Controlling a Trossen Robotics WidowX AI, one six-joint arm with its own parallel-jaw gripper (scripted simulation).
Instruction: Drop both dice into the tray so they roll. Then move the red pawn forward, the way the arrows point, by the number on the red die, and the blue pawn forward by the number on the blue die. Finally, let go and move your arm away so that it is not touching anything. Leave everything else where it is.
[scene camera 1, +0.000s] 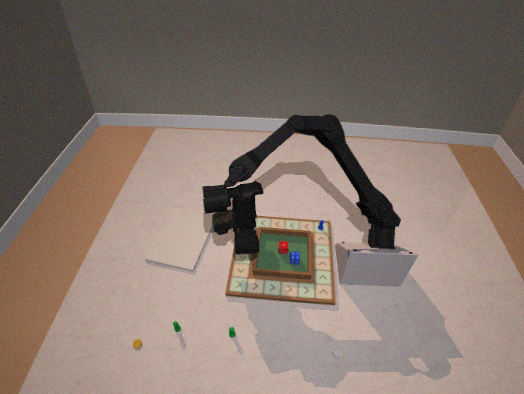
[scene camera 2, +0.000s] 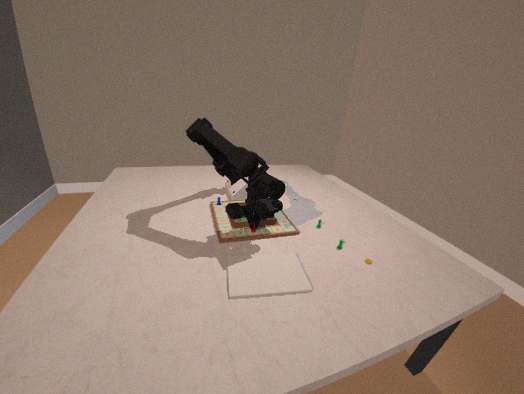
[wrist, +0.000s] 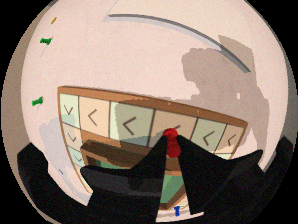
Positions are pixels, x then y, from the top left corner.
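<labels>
My gripper is visible in scene camera 1 and in scene camera 2; on it, (scene camera 1: 246, 241) and (scene camera 2: 273, 200) are the same spot. The gripper is visible as well in the wrist view (171, 139).
</labels>
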